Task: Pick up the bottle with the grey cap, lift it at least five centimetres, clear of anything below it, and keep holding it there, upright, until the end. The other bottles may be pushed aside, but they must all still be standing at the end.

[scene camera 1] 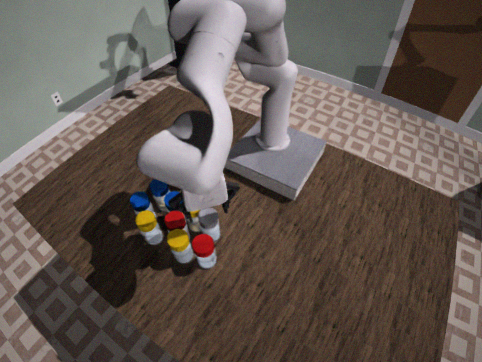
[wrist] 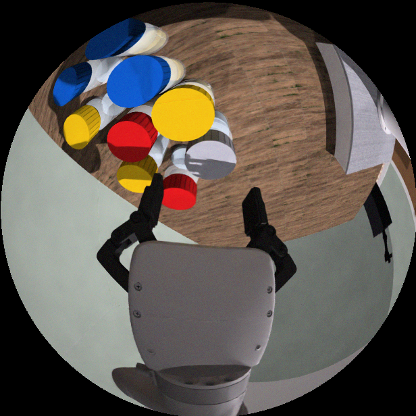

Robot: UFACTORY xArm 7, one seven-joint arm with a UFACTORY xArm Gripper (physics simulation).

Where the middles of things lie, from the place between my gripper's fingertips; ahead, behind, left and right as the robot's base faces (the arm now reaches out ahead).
I see the grey-capped bottle [wrist: 211,156] 10 mm behind my hand, 10 mm to the right of it and 80 mm below it. Round my hand: red-capped bottle [wrist: 179,186] (60 mm ahead, 30 mm to the left, 80 mm below).
